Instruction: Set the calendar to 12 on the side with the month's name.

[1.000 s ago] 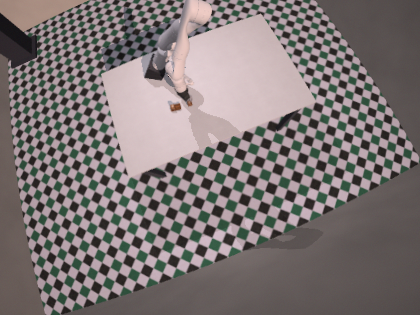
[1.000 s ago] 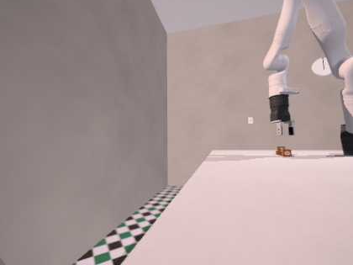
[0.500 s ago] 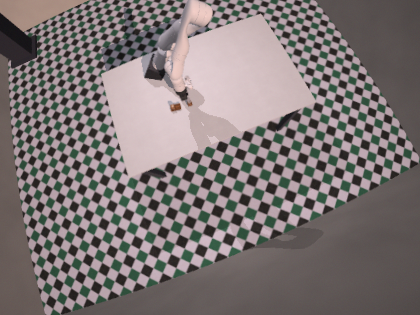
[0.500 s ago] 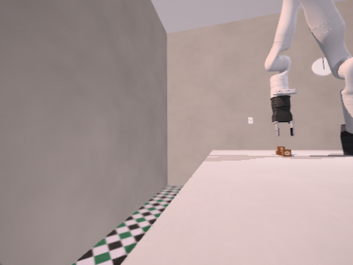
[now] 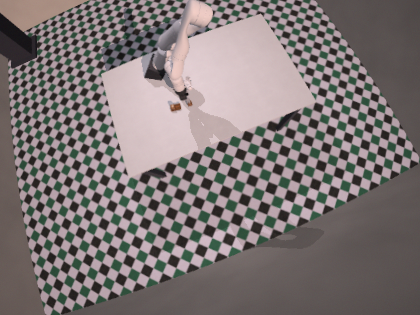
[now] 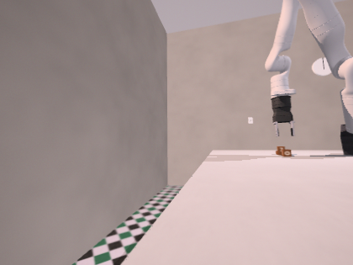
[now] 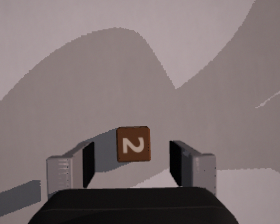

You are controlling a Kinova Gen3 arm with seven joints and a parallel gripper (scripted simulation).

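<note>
Right now my hand is 90 mm above the brown cube. Also, from my hand: brown wooden tray (10 mm behind, 110 mm to the right, 100 mm below).
</note>
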